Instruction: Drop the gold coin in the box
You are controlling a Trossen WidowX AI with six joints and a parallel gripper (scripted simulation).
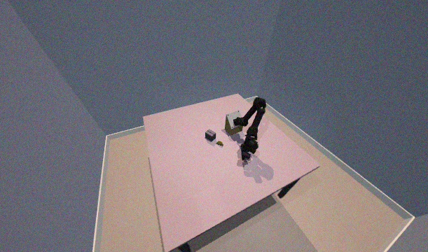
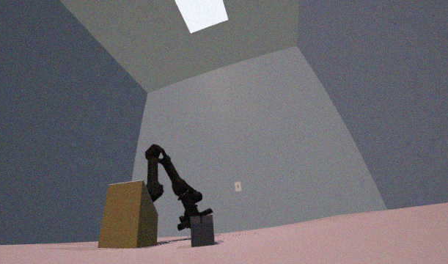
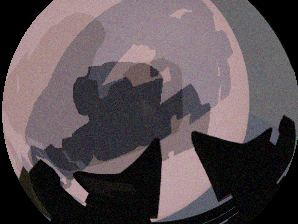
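Now: gripper tip 24 cm to the left of the gold coin, 9 cm short of it and 1 cm below it.
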